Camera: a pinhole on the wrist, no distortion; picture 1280 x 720 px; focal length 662.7 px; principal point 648.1 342.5 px. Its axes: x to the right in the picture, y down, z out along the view. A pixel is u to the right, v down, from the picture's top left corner.
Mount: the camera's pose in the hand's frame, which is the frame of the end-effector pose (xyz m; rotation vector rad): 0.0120 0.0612 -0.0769 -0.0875 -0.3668 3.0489
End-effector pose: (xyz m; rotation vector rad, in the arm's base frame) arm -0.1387 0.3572 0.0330 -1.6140 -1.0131 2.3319
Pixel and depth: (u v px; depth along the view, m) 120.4 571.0 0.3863
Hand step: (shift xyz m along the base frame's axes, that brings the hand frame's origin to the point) -0.4110 0.1442 -0.0593
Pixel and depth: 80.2 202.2 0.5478
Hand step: -0.6260 -0.0266 -0.2566
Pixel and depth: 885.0 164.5 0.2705
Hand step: -0.1121 -0.1915 0.0719
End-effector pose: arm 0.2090 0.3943 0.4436 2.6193 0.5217 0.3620
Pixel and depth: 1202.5 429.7 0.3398
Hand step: -0.2010 -0.1740 -0.2658
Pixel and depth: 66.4 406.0 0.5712
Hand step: 0.5341 0.1512 -0.4229
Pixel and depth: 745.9 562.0 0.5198
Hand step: -0.0369 -0.0025 -0.4538
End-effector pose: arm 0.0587 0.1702 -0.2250 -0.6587 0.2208 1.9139
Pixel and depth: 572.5 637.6 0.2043
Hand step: 0.0289 0.0900 0.0858
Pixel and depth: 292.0 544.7 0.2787
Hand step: -0.0156 0.2298 0.0897
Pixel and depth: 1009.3 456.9 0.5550
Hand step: 0.0766 -0.0162 0.5501
